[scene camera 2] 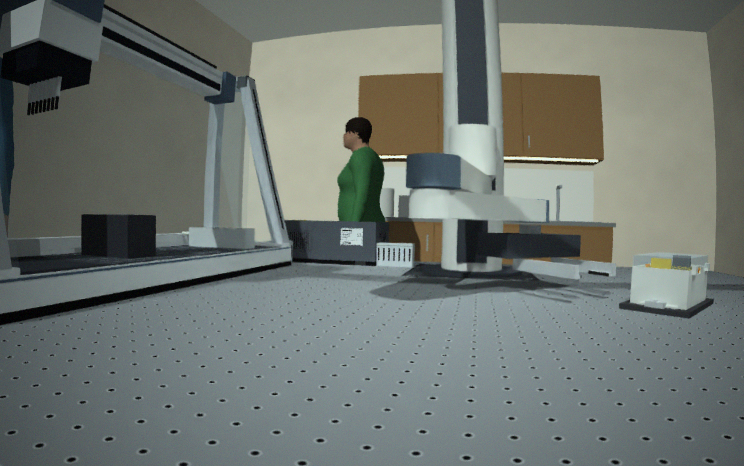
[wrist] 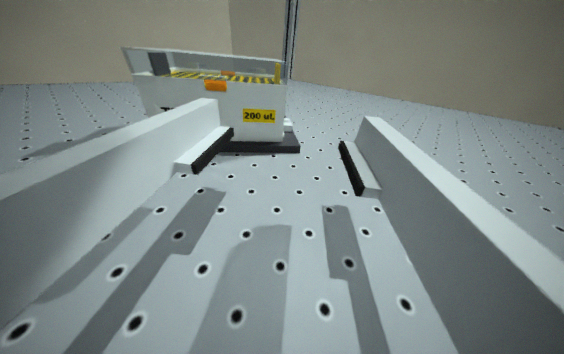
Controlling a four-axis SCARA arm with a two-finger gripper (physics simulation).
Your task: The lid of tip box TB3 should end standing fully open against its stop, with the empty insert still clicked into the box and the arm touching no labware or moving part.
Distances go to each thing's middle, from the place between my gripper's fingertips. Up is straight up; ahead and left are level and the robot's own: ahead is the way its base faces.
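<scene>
From my hand: clear lid (scene camera 2: 677,261), 110 mm to the left, 30 mm ahead, 20 mm above; grey case (scene camera 2: 326,245), 600 mm to the right, 530 mm behind, 10 mm above. Nearest to my hand of the things named here, going by their middles: the lid.
</scene>
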